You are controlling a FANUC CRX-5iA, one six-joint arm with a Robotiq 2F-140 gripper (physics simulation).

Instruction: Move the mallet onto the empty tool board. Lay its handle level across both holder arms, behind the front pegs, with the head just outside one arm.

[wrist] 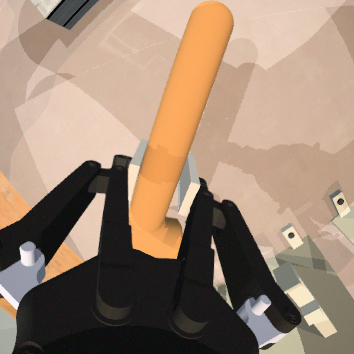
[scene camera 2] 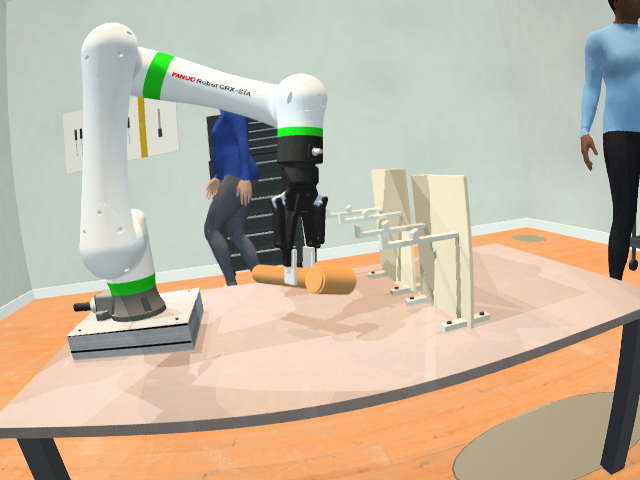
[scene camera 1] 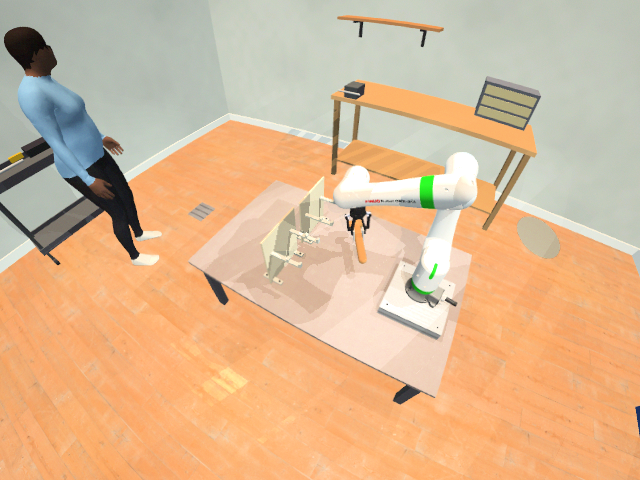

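Seen in the pictures: gripper, fingertip midpoint: (wrist: 163,159) (scene camera 2: 300,282) (scene camera 1: 358,238); arm's base at its link origin: (scene camera 2: 138,312) (scene camera 1: 419,289).
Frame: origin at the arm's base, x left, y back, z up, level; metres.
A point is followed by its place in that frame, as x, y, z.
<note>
The orange mallet (scene camera 1: 360,249) @(0.024, -0.347, 0.075) (scene camera 2: 333,280) @(-0.153, -0.471, 0.070) (wrist: 187,110) @(-0.003, -0.373, 0.076) is held above the table, its handle roughly level. My gripper (scene camera 1: 357,232) @(-0.052, -0.405, 0.050) (scene camera 2: 300,266) (wrist: 163,159) @(-0.052, -0.405, 0.050) points down and is shut on the handle close to the head. In scene camera 1 the head is largely hidden behind the fingers. Two cream tool boards stand upright: a near one (scene camera 1: 279,242) (scene camera 2: 447,206) and a far one (scene camera 1: 312,201) (scene camera 2: 380,191), as scene camera 1 shows them. Each has two holder arms with small pegs, pointing towards the robot's side. I see no tool on either board. The mallet is apart from the arms.
The boards' bolted feet rest on the table (scene camera 1: 336,320) @(0.352, -0.247, -0.063) (scene camera 2: 310,392) @(-0.337, -0.412, -0.063). The robot's base plate (scene camera 1: 413,322) @(0.175, 0.053, -0.002) (scene camera 2: 131,338) @(-0.126, -0.024, -0.023) is at the other end. A person in light blue (scene camera 1: 77,124) (scene camera 2: 622,77) stands beyond the boards; one in dark blue (scene camera 2: 231,149) stands behind the arm.
</note>
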